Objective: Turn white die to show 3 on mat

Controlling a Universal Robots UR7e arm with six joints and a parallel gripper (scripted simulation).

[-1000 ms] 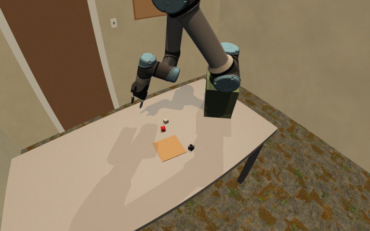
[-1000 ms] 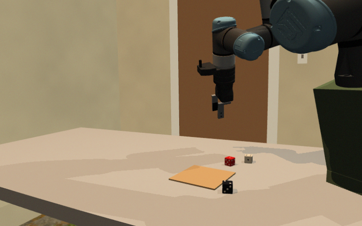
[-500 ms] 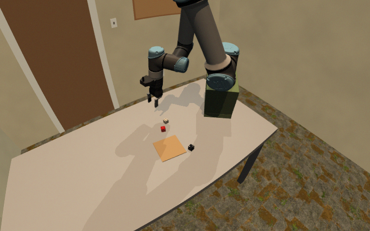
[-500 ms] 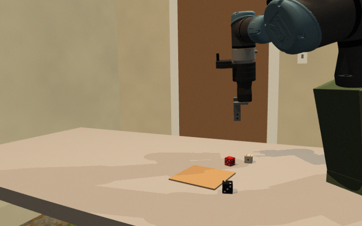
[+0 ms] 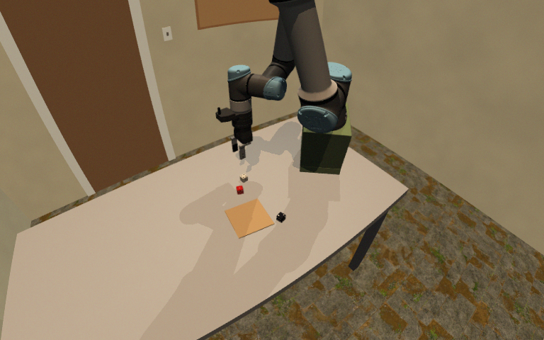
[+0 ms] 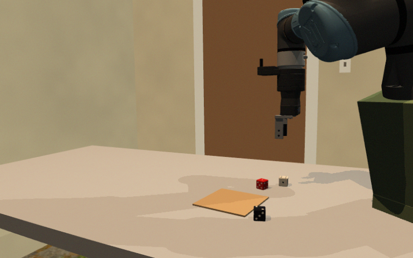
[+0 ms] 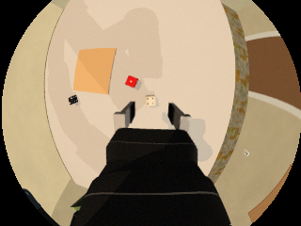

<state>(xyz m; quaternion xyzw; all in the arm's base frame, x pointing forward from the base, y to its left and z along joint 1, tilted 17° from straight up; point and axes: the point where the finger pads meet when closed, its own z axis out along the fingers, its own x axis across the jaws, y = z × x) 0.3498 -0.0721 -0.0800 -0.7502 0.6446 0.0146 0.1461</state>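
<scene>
The white die lies 150 mm below my hand and 10 mm behind it. Round my hand: orange mat 200 mm to the left, 160 mm below, 50 mm ahead; then black die 250 mm to the left, 150 mm below, 50 mm behind; then red die 150 mm below, 60 mm to the left, 30 mm ahead.
</scene>
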